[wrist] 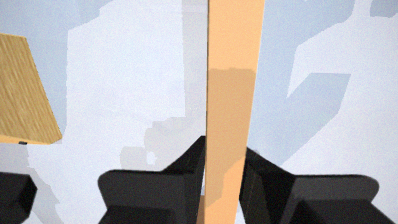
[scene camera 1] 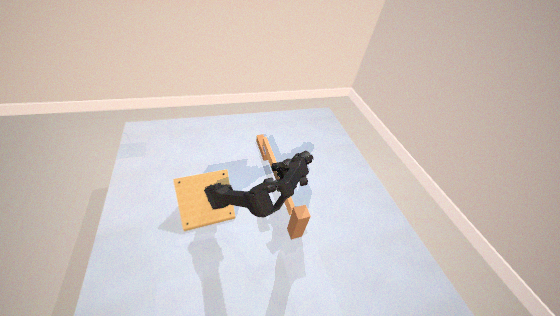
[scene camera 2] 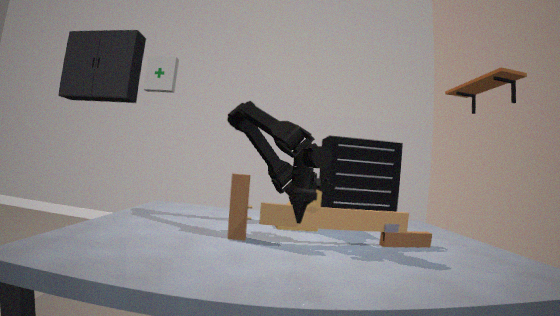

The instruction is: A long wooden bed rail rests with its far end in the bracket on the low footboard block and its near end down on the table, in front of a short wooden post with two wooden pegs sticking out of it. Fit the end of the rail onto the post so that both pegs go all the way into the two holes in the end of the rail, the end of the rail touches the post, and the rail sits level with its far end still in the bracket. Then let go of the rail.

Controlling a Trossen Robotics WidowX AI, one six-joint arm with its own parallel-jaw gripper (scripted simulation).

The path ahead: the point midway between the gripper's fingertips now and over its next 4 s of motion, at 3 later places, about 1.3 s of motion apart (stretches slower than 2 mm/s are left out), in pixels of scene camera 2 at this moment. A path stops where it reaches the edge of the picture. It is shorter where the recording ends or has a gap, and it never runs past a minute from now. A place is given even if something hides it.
The gripper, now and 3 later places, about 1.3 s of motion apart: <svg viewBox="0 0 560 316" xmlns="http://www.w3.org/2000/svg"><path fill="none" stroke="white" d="M298 222L293 222L289 222L285 221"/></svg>
